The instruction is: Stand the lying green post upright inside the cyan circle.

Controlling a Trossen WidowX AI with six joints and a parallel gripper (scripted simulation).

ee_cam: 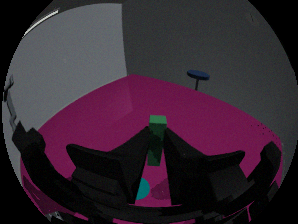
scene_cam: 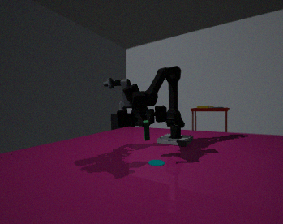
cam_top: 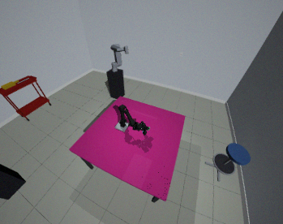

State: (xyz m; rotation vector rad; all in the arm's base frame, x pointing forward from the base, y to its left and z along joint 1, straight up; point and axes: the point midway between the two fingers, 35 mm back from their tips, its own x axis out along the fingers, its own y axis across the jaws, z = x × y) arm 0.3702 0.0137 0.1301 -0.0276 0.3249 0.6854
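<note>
My gripper tip is 6 cm past the cyan circle, 1 cm to the right of it and 15 cm above it. Round my gripper tip: green post 2 cm below.
</note>
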